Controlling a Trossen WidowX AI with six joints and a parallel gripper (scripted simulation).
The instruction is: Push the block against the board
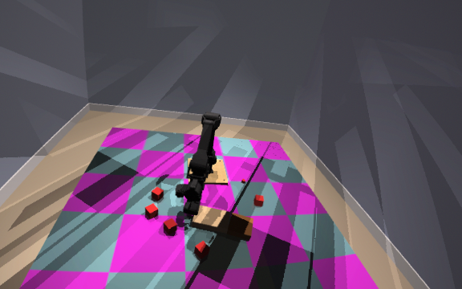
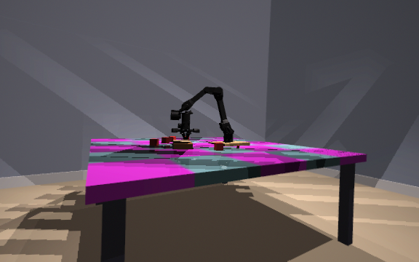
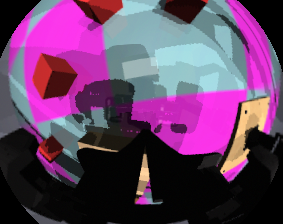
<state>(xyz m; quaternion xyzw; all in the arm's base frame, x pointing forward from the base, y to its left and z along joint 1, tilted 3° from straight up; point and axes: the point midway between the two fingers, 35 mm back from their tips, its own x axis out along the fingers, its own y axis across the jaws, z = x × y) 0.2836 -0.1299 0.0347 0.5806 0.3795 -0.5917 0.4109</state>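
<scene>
The tan board is 7 cm ahead of my gripper tip, 7 cm to the left of it and 1 cm above it. From my gripper tip the other things lie so: square block (13 cm ahead, 19 cm to the left, 1 cm above).
</scene>
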